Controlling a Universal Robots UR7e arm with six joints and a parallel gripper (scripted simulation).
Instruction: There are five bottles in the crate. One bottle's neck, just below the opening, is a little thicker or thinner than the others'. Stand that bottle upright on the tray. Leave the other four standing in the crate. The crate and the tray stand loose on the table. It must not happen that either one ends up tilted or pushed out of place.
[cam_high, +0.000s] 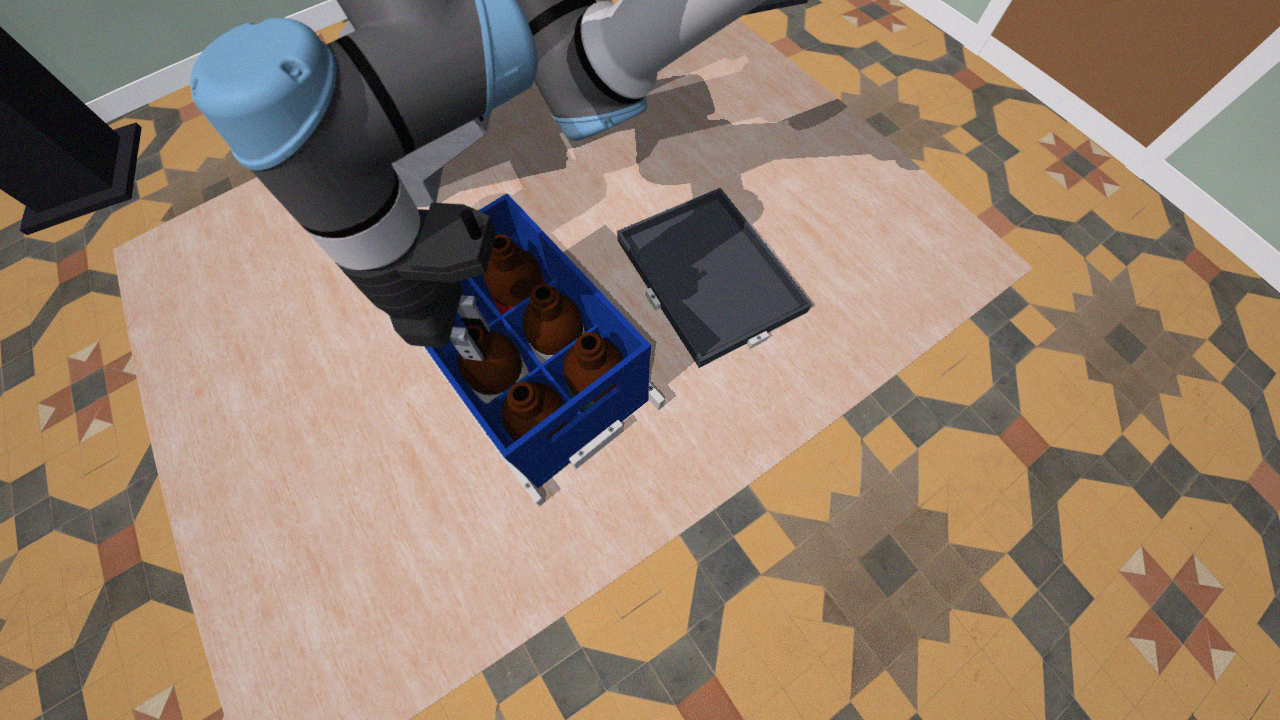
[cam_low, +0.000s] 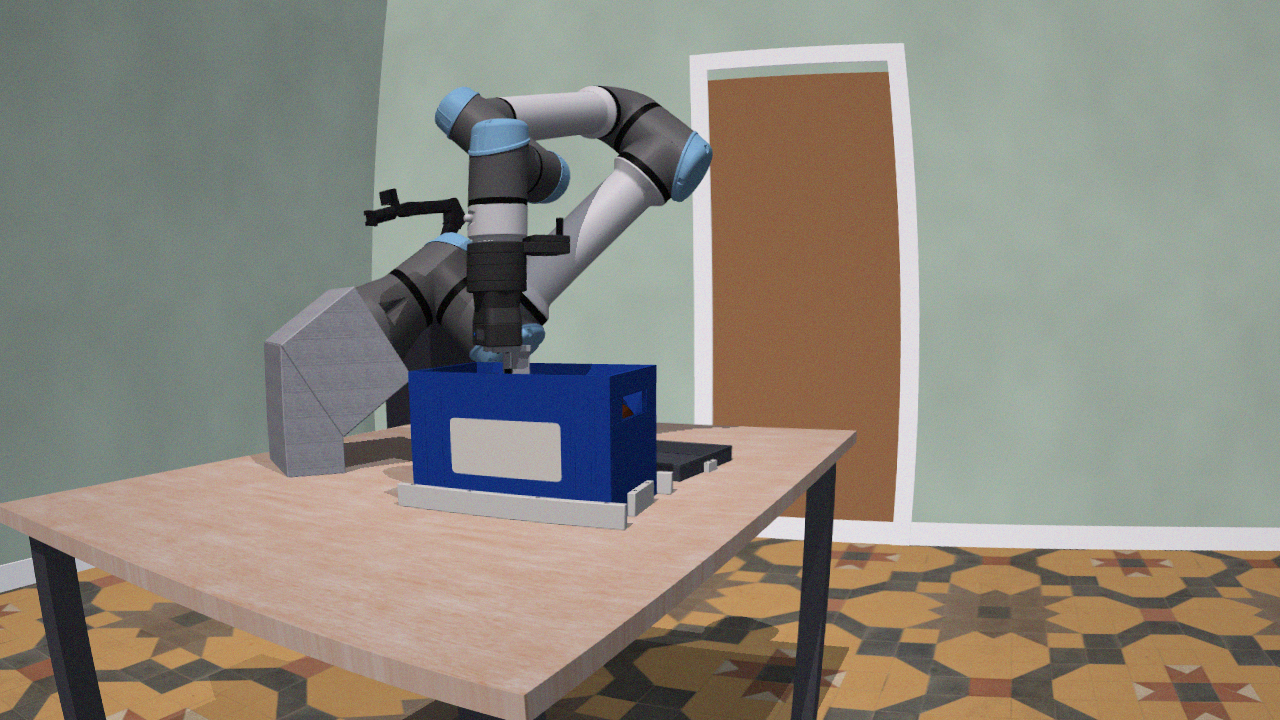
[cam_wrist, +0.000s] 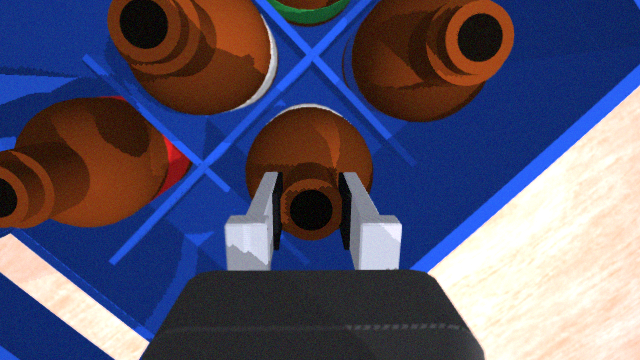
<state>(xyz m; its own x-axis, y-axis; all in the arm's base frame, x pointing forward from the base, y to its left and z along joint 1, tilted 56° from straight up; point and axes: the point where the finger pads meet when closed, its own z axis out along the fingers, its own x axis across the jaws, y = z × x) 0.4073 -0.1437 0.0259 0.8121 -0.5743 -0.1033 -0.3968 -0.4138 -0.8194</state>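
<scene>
Right now the blue crate is 80 mm below my hand, 40 mm to the left of it and 10 mm behind it. From my hand the other things lie so: glass bottle (110 mm behind, 70 mm below, 60 mm to the left); then dark tray (340 mm to the left, 150 mm below, 70 mm behind).
</scene>
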